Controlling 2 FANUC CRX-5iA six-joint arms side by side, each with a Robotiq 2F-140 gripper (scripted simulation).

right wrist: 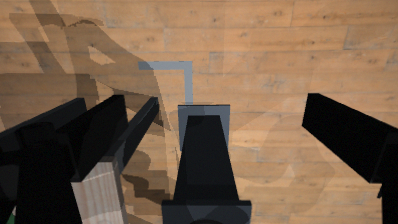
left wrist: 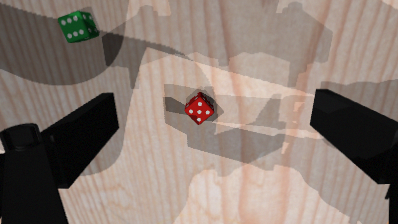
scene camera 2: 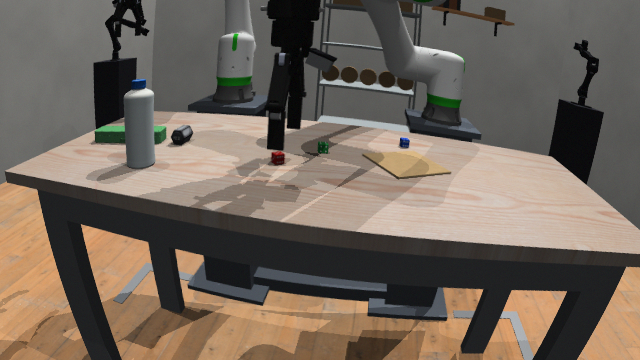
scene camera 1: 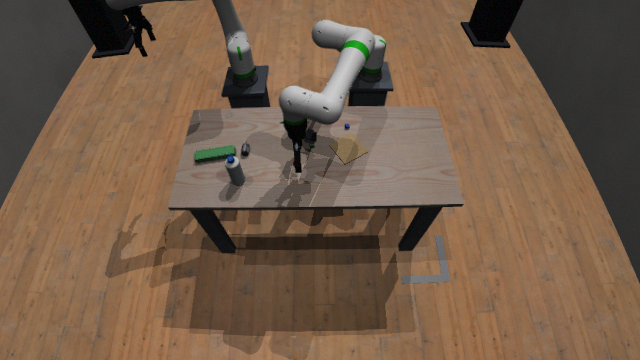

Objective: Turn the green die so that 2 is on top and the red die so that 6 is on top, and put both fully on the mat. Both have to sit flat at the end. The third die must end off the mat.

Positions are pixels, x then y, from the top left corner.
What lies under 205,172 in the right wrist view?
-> A dark pedestal.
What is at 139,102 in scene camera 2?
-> A bottle.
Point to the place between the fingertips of the left gripper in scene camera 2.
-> At 285,137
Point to a green die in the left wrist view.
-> At 77,28
